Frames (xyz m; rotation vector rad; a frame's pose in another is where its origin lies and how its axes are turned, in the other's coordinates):
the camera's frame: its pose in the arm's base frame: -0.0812 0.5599 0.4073 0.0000 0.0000 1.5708
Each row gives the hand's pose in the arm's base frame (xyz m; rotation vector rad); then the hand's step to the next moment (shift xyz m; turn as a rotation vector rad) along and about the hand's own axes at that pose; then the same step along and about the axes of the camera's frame.
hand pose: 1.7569 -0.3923 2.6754 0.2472 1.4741 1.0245
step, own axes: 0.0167 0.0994 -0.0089 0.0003 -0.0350 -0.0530
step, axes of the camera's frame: 0.0653 0.0524 0.0568 -0.0433 0.0326 -0.0331
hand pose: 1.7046 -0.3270 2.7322 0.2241 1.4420 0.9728
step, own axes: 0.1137 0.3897 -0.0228 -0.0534 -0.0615 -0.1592
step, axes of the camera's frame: 0.3072 0.2030 0.1725 -0.1395 0.1075 -0.0311
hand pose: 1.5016 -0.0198 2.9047 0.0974 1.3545 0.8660
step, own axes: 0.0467 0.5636 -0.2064 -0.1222 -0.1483 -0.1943
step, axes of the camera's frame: 0.3350 0.4551 0.2076 -0.2549 0.0936 -0.0308
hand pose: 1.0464 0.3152 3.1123 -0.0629 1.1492 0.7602
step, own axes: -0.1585 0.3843 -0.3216 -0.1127 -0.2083 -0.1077
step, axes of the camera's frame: 0.0743 0.5067 0.1182 -0.2591 -0.0116 -0.0206
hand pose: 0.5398 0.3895 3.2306 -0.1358 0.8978 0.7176
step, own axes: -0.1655 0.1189 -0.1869 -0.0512 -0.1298 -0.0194
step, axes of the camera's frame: -0.0682 0.2665 0.0281 -0.1328 -0.0468 0.0029
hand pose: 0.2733 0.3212 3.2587 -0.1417 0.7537 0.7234
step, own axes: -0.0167 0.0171 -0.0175 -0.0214 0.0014 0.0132
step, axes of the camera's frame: -0.0027 0.0295 0.0006 -0.0059 0.0041 0.0242
